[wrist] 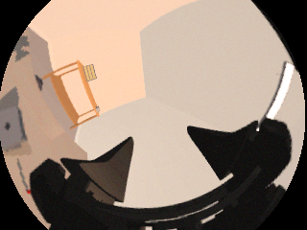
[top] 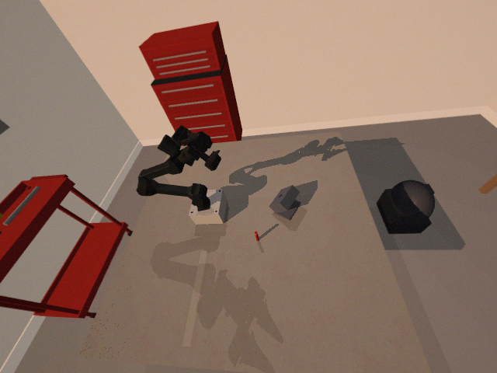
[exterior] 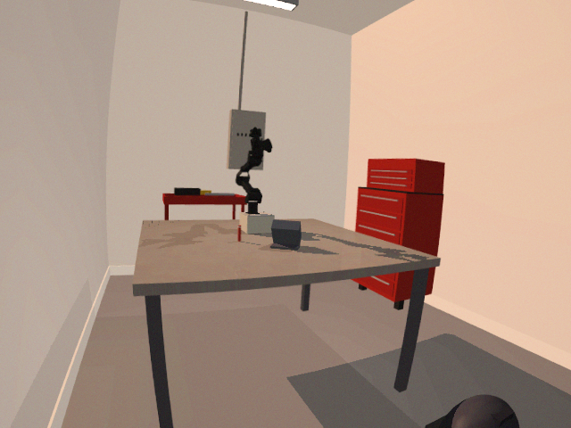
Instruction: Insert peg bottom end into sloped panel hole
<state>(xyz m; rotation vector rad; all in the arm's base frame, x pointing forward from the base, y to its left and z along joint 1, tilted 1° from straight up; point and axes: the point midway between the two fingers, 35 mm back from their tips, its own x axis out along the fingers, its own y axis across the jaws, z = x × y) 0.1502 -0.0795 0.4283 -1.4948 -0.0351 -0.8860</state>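
My gripper tip is now 49 cm above the red round peg, 11 cm to the left of it and 8 cm short of it. Also, from my gripper tip: sloped grey panel 48 cm below, 25 cm ahead, 6 cm to the left.
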